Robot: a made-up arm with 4 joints.
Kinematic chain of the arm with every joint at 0, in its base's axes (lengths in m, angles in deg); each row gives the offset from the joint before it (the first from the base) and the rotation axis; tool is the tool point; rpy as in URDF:
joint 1: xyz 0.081 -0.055 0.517 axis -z
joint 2: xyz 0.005 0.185 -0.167 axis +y
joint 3: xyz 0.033 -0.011 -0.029 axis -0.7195 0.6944 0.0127
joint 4: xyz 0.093 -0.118 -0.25 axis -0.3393 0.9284 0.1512
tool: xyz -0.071 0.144 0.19 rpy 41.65 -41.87 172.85
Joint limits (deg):
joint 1: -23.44..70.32
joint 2: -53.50..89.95
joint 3: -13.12..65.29
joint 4: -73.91..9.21
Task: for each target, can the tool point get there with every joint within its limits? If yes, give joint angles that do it. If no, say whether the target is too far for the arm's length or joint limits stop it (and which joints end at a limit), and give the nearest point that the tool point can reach.
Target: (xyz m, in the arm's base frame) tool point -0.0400 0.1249 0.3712
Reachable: yes | joints 22.75 54.32 27.24 -63.97
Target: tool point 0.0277 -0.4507 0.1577
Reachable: no: joint limits stop it (at a limit: joint 1, joint 2, joint 4) | nearest point 0.2545 -0.1041 0.1400 | short by 0.415 m
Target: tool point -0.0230 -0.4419 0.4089
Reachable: no: joint limits stop it (at a limit: joint 1, joint 4) | nearest point -0.1039 -0.0507 0.3900 | short by 0.400 m
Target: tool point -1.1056 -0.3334 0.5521
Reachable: no: too far | nearest point -0.2156 0.0377 0.3903 | short by 0.978 m
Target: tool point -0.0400 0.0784 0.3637
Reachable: yes | joints -5.72 64.81 27.66 -34.81
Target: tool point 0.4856 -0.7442 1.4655
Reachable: no: too far | nearest point 0.1453 -0.0054 0.5236 | short by 1.245 m
